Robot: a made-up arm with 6 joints.
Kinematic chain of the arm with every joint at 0, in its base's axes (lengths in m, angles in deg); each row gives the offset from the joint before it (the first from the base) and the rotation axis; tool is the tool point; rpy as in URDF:
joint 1: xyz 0 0 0.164 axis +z
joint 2: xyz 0 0 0 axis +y
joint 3: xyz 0.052 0 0.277 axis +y
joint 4: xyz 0.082 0 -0.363 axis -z
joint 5: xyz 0 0 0 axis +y
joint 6: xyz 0.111 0 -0.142 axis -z
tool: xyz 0 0 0 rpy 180 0 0
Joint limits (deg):
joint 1: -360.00..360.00
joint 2: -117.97..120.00
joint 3: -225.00..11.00
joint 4: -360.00..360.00
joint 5: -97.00..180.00
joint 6: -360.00..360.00
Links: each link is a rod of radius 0.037 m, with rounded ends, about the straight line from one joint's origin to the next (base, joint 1, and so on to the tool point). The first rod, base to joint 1, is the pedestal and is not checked.
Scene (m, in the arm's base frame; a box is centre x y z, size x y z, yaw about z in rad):
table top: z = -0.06
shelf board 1: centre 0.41 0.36 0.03 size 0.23 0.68 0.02 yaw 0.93
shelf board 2: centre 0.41 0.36 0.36 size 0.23 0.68 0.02 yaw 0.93
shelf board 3: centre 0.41 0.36 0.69 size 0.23 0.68 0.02 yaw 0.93
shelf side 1: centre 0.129 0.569 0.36 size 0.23 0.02 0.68 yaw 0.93
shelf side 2: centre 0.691 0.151 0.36 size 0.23 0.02 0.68 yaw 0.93
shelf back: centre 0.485 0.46 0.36 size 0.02 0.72 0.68 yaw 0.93
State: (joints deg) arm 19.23 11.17 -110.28 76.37 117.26 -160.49
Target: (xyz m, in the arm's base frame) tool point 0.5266 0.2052 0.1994
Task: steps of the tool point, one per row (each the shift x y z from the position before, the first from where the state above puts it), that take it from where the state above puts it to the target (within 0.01 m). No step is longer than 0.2 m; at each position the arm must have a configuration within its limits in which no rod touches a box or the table.
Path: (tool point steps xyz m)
1: -0.0518 -0.0809 0.0040
2: -0.0638 -0.0741 -0.0040
3: 0.1038 -0.0532 -0.1591
4: 0.0175 -0.0645 -0.1697
5: 0.0644 0.0711 -0.0030
6: 0.0506 0.0830 0.0031

